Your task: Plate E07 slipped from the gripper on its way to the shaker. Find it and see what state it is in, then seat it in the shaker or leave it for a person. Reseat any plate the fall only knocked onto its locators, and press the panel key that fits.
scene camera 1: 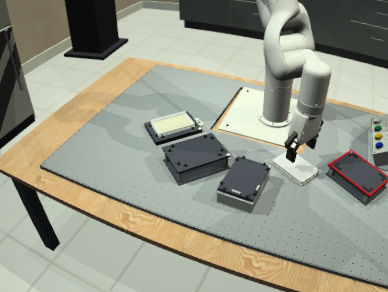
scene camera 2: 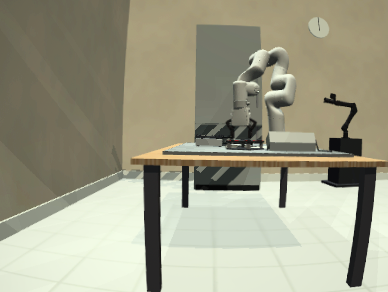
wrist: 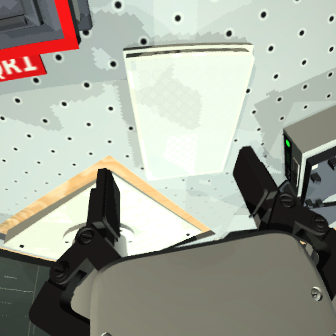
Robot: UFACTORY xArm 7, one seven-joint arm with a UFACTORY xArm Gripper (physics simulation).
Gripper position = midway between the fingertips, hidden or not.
My gripper (scene camera 1: pixel 300 153) is open, with nothing in its grasp. Also in view: a white well plate E07 (scene camera 1: pixel 301 172). I also see a button box (scene camera 2: pixel 275 141) and a dark station (wrist: pixel 302 140).
The white well plate E07 is seen too in the wrist view (wrist: pixel 186 97). My gripper is seen too in the wrist view (wrist: pixel 176 169).
